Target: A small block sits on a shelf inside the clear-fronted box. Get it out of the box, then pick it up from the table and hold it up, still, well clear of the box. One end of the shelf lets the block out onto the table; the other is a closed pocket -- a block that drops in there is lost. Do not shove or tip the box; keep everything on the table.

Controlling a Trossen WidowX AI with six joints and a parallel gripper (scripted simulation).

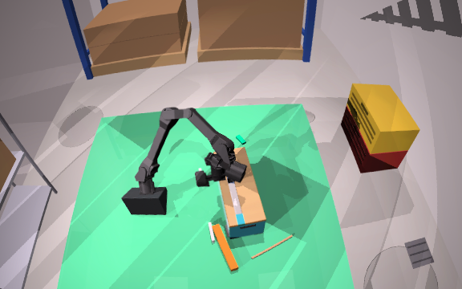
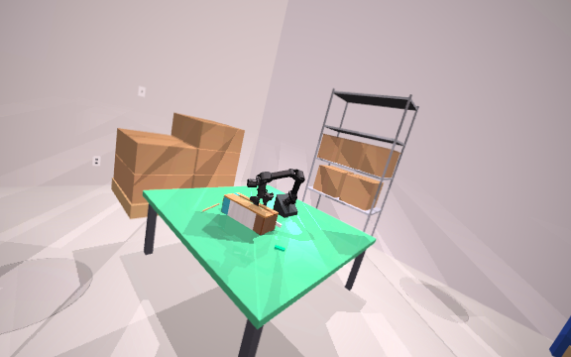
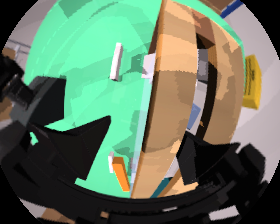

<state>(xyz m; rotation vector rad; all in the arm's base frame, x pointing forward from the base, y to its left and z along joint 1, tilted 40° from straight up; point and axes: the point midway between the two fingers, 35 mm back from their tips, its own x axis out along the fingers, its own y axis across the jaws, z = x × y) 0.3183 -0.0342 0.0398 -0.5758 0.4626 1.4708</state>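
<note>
Right now my gripper tip is 60 mm short of the small block and 20 mm to the right of it. From my gripper tip the other things lie so: teal piece (320 mm to the left, 150 mm ahead, 80 mm below); then wooden box (40 mm to the right, 40 mm ahead, 30 mm below); then orange bar (280 mm to the right, 70 mm below, 20 mm behind).
</note>
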